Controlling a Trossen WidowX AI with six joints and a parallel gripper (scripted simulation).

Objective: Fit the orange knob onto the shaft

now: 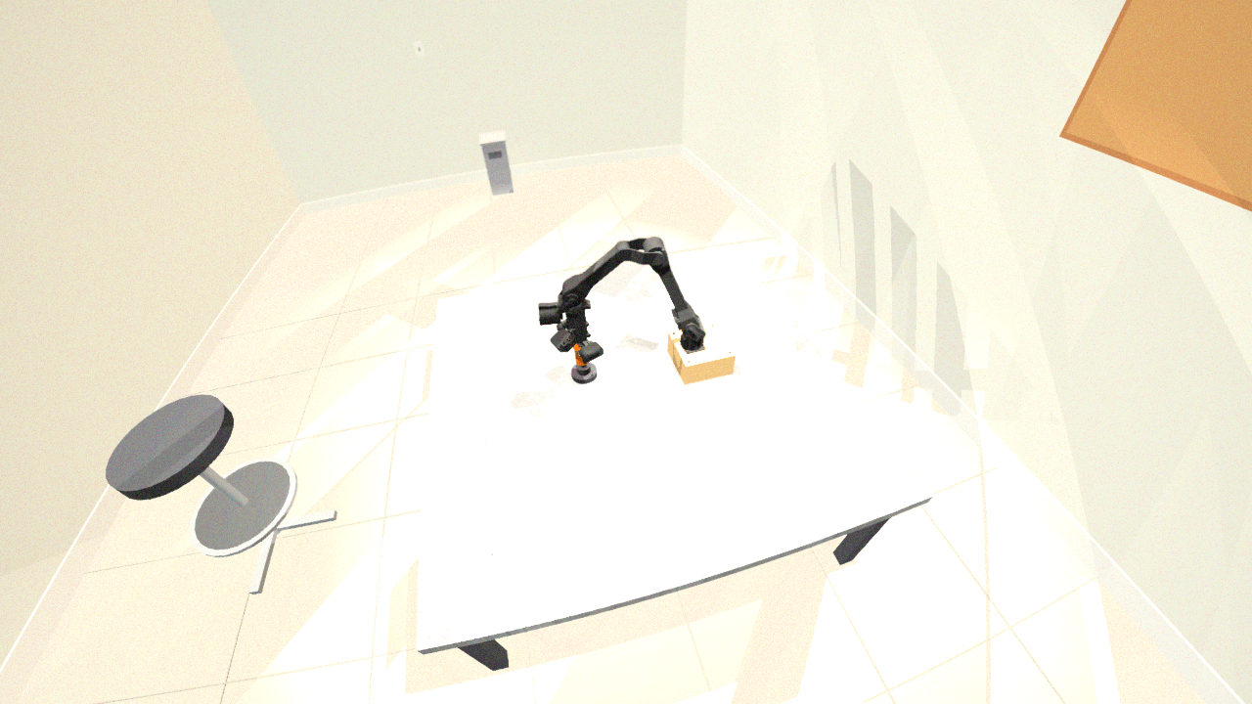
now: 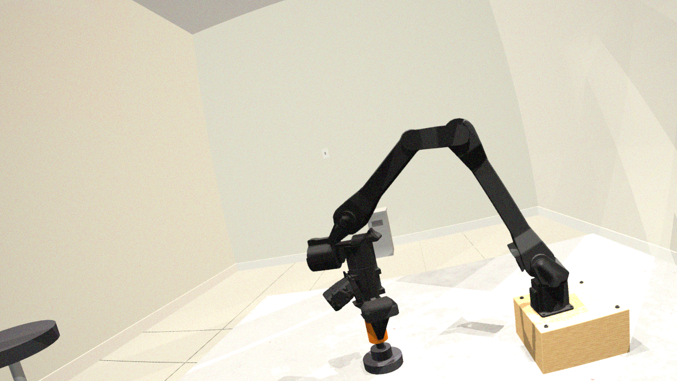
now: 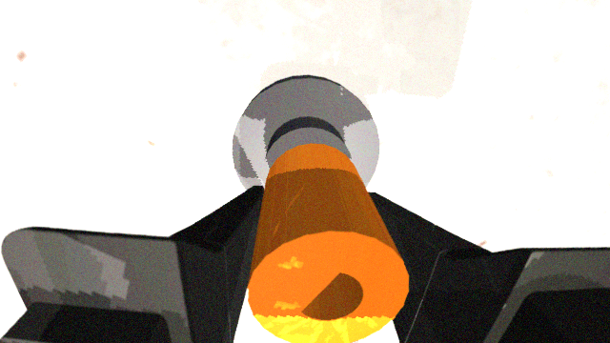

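The orange knob is 2 cm above my gripper tip. Round my gripper tip: dark shaft: 4 cm below.
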